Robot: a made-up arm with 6 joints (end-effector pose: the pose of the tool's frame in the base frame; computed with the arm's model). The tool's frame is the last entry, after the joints. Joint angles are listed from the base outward.
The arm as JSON. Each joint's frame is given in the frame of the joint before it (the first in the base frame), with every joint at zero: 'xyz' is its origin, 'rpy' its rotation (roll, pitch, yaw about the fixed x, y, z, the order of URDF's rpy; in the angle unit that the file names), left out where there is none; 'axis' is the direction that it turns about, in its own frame. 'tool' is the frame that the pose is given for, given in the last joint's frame.
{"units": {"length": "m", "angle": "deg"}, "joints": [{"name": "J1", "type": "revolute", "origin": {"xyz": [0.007, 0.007, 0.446]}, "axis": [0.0, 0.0, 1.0]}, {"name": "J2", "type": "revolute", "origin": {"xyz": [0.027, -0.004, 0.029]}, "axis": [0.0, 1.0, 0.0]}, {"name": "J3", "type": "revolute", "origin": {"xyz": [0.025, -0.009, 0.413]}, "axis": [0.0, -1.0, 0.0]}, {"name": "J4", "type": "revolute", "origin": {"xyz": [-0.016, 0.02, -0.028]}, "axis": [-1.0, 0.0, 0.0]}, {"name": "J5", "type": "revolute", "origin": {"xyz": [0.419, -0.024, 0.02]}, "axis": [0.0, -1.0, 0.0]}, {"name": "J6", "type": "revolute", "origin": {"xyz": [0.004, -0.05, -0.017]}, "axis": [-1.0, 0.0, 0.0]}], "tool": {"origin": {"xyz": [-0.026, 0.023, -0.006], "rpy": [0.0, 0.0, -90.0]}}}
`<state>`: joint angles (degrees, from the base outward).
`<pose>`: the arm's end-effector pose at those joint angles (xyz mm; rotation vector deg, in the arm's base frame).
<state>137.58 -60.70 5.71 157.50 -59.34 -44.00</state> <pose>54.5 -131.3 1037.3 58.38 -23.00 -77.80</pose>
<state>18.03 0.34 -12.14 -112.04 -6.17 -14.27</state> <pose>388.7 153.2 731.1 68.28 115.55 -46.07</pose>
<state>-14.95 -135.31 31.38 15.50 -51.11 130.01</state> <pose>-631.4 96.5 269.3 30.63 65.49 98.19</pose>
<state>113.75 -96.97 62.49 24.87 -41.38 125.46</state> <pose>369.2 -636.6 558.9 39.91 -54.17 -109.80</pose>
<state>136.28 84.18 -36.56 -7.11 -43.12 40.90</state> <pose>-123.3 206.5 194.9 -153.79 -66.44 61.02</pose>
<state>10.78 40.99 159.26 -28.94 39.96 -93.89</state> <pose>196.7 -17.0 1131.6 80.52 -18.79 87.20</pose>
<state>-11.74 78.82 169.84 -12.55 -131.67 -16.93</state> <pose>410.3 -130.2 936.0 -19.60 44.49 -90.52</pose>
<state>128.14 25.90 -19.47 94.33 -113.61 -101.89</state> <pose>-373.9 411.4 567.5 -0.33 -37.70 -69.00</pose>
